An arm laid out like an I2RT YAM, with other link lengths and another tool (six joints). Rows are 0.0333 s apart.
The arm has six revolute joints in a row. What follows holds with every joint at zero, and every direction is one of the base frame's. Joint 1 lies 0.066 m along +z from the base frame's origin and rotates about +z. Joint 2 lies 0.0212 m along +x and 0.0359 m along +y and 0.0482 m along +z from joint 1 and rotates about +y. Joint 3 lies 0.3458 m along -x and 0.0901 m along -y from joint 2 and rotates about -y. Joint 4 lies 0.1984 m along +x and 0.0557 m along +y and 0.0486 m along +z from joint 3 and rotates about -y. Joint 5 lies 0.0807 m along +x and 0.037 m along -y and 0.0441 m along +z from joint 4 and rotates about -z. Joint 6 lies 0.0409 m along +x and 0.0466 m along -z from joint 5 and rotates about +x. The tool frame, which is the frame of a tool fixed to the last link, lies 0.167 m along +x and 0.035 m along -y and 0.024 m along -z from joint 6; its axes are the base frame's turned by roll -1.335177, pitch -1.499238 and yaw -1.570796 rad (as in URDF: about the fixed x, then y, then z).
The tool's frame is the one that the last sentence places.
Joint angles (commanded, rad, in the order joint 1, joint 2, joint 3, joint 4, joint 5, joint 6), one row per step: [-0.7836, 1.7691, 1.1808, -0.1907, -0.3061, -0.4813]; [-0.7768, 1.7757, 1.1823, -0.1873, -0.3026, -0.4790]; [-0.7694, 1.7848, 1.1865, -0.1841, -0.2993, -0.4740]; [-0.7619, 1.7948, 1.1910, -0.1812, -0.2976, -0.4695]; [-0.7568, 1.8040, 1.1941, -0.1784, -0.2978, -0.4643]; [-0.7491, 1.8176, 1.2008, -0.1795, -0.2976, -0.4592]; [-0.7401, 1.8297, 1.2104, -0.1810, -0.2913, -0.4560]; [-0.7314, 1.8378, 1.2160, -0.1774, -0.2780, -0.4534]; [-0.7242, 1.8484, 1.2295, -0.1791, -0.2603, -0.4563]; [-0.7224, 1.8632, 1.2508, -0.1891, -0.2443, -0.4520]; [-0.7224, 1.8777, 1.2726, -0.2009, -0.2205, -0.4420]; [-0.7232, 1.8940, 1.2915, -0.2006, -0.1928, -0.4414]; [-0.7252, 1.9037, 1.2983, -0.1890, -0.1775, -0.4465]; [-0.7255, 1.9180, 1.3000, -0.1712, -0.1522, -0.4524]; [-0.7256, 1.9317, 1.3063, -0.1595, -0.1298, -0.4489]
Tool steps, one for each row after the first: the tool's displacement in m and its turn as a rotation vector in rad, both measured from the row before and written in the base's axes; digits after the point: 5 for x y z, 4 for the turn. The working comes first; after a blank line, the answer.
Tool pose at each row, in the base's axes (x y z in m, rotation vector in rad; the steps are taken from these numbers as rounded here): [0.33334, -0.35054, 0.17327, -2.8483, 0.2017, -1.2638]; [0.33628, -0.34983, 0.17137, -2.8483, 0.1983, -1.2596]; [0.34002, -0.34940, 0.16924, -2.8465, 0.1976, -1.2558]; [0.34408, -0.34868, 0.16676, -2.8433, 0.1952, -1.2512]; [0.34720, -0.34809, 0.16407, -2.8385, 0.1961, -1.2467]; [0.35146, -0.34691, 0.15990, -2.8331, 0.1954, -1.2354]; [0.35590, -0.34672, 0.15741, -2.8347, 0.1930, -1.2270]; [0.35914, -0.34759, 0.15618, -2.8437, 0.1933, -1.2232]; [0.36235, -0.35065, 0.15588, -2.8603, 0.1913, -1.2176]; [0.36424, -0.35558, 0.15473, -2.8724, 0.2076, -1.2084]; [0.36406, -0.36206, 0.15336, -2.8887, 0.2405, -1.1967]; [0.36453, -0.37085, 0.15263, 2.8810, -0.2592, 1.1782]; [0.36533, -0.37733, 0.15289, 2.8632, -0.2604, 1.1696]; [0.36530, -0.38473, 0.15018, 2.8441, -0.2659, 1.1484]; [0.36549, -0.39128, 0.14809, 2.8278, -0.2829, 1.1339]

[0.00294, 0.00071, -0.00190, 0.0010, 0.0023, 0.0028]; [0.00374, 0.00043, -0.00213, 0.0029, 0.0016, 0.0017]; [0.00406, 0.00072, -0.00248, 0.0041, 0.0015, 0.0033]; [0.00312, 0.00059, -0.00269, 0.0060, 0.0010, 0.0018]; [0.00426, 0.00118, -0.00417, 0.0089, 0.0047, 0.0041]; [0.00444, 0.00019, -0.00249, 0.0015, 0.0052, 0.0024]; [0.00324, -0.00087, -0.00123, -0.0060, 0.0050, -0.0024]; [0.00321, -0.00306, -0.00030, -0.0122, 0.0083, -0.0031]; [0.00189, -0.00493, -0.00115, -0.0035, 0.0091, -0.0124]; [-0.00018, -0.00648, -0.00137, -0.0032, 0.0119, -0.0235]; [0.00047, -0.00879, -0.00073, -0.0165, 0.0109, -0.0205]; [0.00080, -0.00648, 0.00026, -0.0173, 0.0024, -0.0091]; [-0.00003, -0.00740, -0.00271, -0.0206, 0.0100, -0.0139]; [0.00019, -0.00655, -0.00209, -0.0125, 0.0060, -0.0184]
